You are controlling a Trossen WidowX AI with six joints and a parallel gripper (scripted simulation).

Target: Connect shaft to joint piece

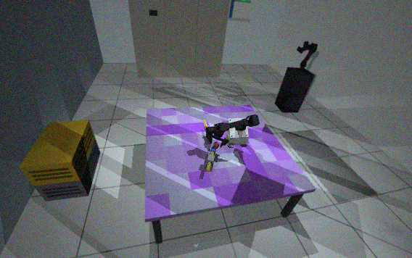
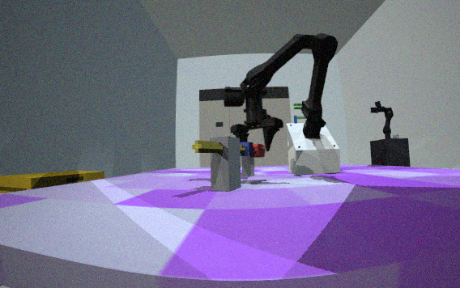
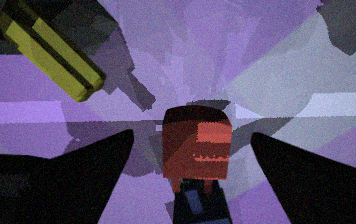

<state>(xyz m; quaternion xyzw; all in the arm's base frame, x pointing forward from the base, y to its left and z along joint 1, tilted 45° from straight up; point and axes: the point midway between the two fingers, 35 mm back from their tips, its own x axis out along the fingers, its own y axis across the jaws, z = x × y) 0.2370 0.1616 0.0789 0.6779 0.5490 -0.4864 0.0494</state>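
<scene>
My gripper tip is right at the red joint piece.
</scene>
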